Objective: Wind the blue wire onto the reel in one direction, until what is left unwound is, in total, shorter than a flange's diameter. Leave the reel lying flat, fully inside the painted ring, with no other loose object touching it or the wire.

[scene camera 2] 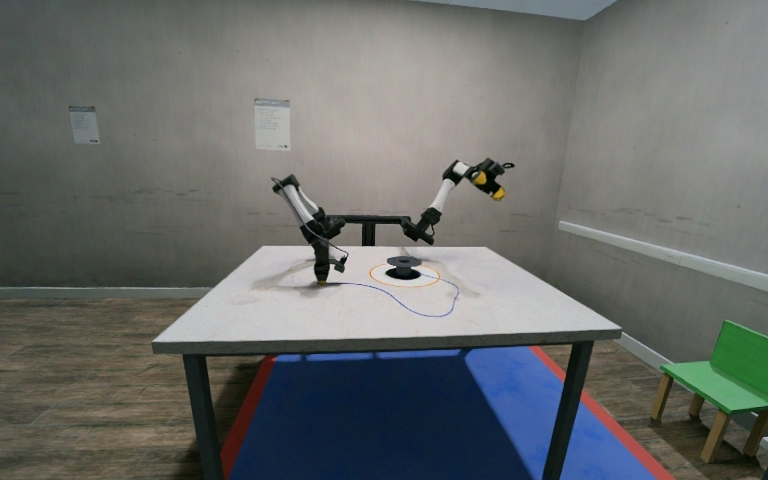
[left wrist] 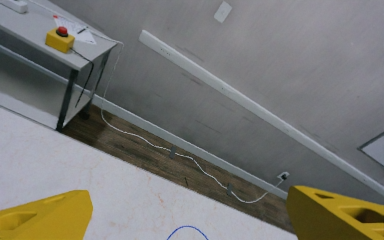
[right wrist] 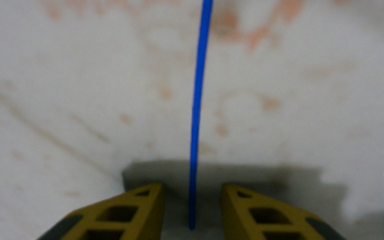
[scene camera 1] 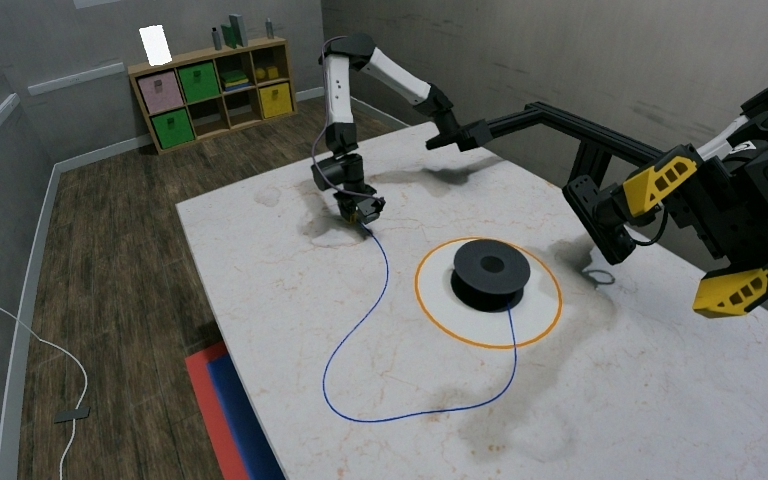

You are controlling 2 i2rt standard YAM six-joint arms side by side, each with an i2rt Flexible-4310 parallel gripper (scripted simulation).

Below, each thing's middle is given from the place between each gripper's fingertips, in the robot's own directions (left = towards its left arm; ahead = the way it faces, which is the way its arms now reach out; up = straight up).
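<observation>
There is my left gripper (scene camera 1: 669, 262), and I find it 20 cm past the dark reel (scene camera 1: 470, 260), 32 cm to the left of it and 41 cm above it.
My right hand is 380 mm to the right of the dark reel and 130 mm past it, and it sits 20 mm below the reel.
</observation>
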